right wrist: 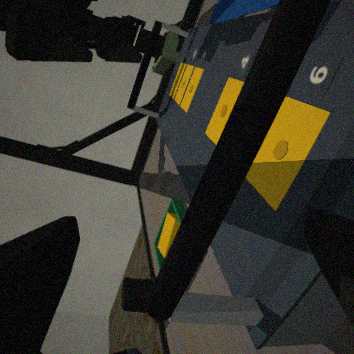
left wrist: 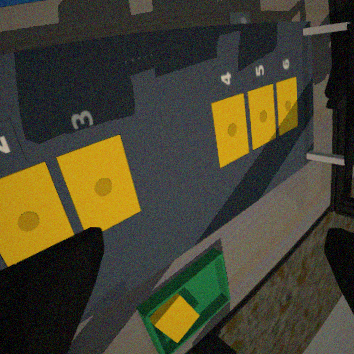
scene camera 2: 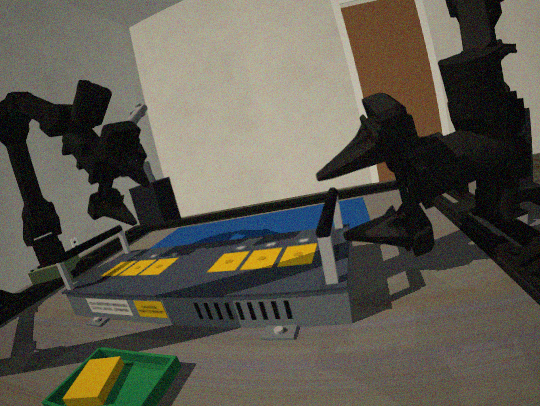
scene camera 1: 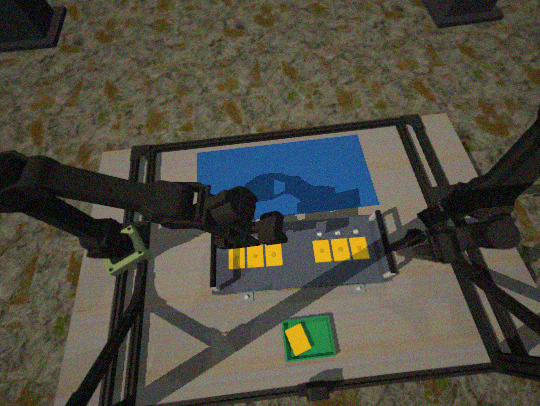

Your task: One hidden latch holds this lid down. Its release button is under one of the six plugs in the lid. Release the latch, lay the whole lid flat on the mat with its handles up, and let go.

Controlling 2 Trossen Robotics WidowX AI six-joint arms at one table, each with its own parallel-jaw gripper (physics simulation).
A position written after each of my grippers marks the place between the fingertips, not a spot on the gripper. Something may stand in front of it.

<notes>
My left gripper point(scene camera 2: 140, 206) is open, with nothing in its grasp. Also in view: a yellow plug point(left wrist: 174, 317). My right gripper point(scene camera 2: 331, 209) is open, holding nothing. I also see a green tray point(scene camera 2: 142, 371) and a blue mat point(scene camera 1: 309, 176).
My left gripper is seen too in the right wrist view point(right wrist: 118, 58), in the left wrist view point(left wrist: 215, 239) and in scene camera 1 point(scene camera 1: 272, 242). My right gripper also shows in the right wrist view point(right wrist: 193, 225) and in scene camera 1 point(scene camera 1: 391, 250). The green tray is seen too in the left wrist view point(left wrist: 203, 285) and in scene camera 1 point(scene camera 1: 317, 329).
</notes>
